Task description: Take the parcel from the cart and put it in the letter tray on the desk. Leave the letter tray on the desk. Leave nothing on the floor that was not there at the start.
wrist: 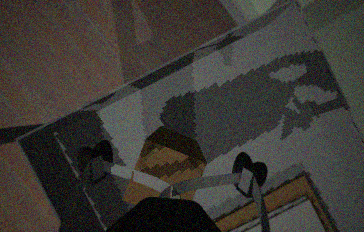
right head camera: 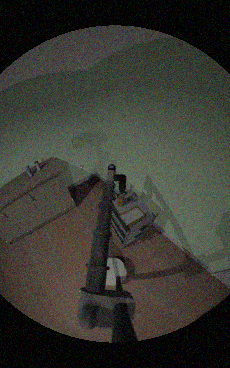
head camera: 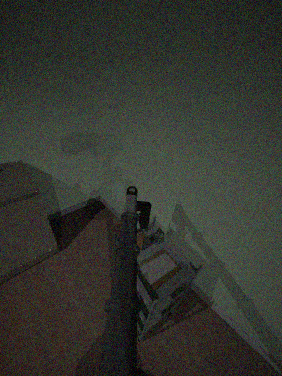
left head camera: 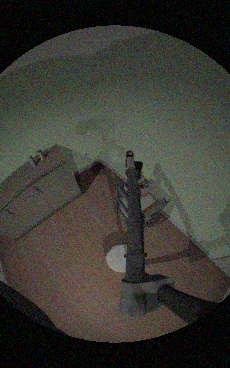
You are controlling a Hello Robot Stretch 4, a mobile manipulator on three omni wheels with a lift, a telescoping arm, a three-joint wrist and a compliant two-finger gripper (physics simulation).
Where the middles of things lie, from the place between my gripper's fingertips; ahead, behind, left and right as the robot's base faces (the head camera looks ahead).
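Tan parcel (wrist: 172, 157): right at my hand.
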